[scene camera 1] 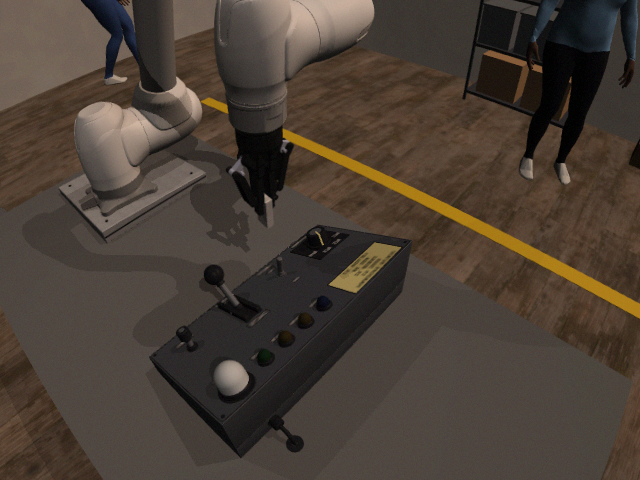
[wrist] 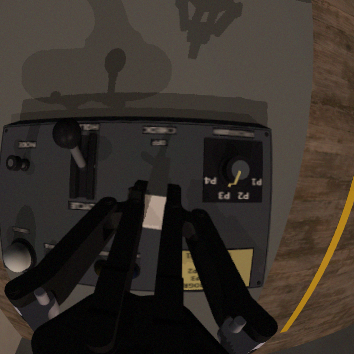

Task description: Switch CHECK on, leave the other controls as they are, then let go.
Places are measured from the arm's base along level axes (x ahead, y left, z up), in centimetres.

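Pixels of known places: gripper, fingertip midpoint: (scene camera 1: 266,222) (wrist: 160,170); arm's base, origin of the base link: (scene camera 1: 121,191).
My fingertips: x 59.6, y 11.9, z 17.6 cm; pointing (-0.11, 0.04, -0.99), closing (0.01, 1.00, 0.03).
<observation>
Ahead of a thing's pixels: the offset from my fingertips to its top centre. "pt": to the spot under its first point.
The CHECK toggle lever {pt dx +4.0, dy -0.9, dz -9.0 cm} (scene camera 1: 279,266) stands nearly upright in the scene view, leaning to the ON label {pt dx +8.1, dy -0.2, dz -10.1 cm} (scene camera 1: 295,279) side. In the wrist view the OFF label {pt dx +0.4, dy -0.7, dz -13.5 cm} (wrist: 158,142) is uncovered; the fingers hide the ON label, and the lever cannot be made out. My gripper (scene camera 1: 266,207) (wrist: 160,170) is shut, with a pale tip piece at its fingertips. It hangs above the panel's back side, apart from the lever. The control box (scene camera 1: 320,343) (wrist: 225,225) also carries a black-knobbed HOLD/CYCLE lever {dx -1.4, dy -12.9, dz -4.4 cm} (scene camera 1: 214,274) (wrist: 67,133) at its HOLD end and a PROGRAM knob {dx +2.3, dy +11.5, dz -8.0 cm} (scene camera 1: 314,237) (wrist: 240,170).
A small toggle {dx +5.4, dy -24.4, dz -7.3 cm} (scene camera 1: 184,333) (wrist: 14,162), a white dome {pt dx +21.7, dy -24.4, dz -1.1 cm} (scene camera 1: 231,378) (wrist: 18,257) and a row of coloured buttons, one green {pt dx +21.0, dy -17.6, dz -3.7 cm} (scene camera 1: 265,356), are on the box. A small lever {pt dx +30.0, dy -20.9, dz -19.5 cm} (scene camera 1: 294,442) sticks out at its front. Two people stand beyond the table (scene camera 1: 465,413).
</observation>
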